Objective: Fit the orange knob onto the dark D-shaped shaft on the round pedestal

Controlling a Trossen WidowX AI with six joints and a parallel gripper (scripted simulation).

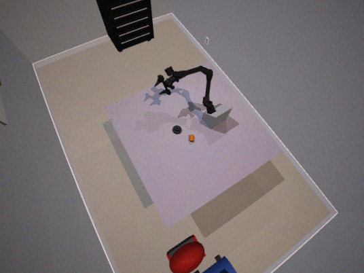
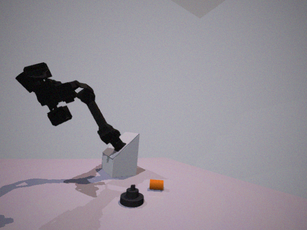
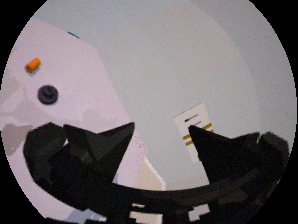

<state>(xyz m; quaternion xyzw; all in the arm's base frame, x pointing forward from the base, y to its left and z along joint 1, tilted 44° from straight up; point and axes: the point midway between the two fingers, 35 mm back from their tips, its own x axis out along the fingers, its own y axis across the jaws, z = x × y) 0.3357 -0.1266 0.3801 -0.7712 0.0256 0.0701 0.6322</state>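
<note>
Now: the orange knob 430 mm to the left of my gripper tip, 310 mm below it and 100 mm behind it. From my gripper tip the other things lie so: dark round pedestal: 300 mm below, 280 mm to the left, 40 mm behind.
</note>
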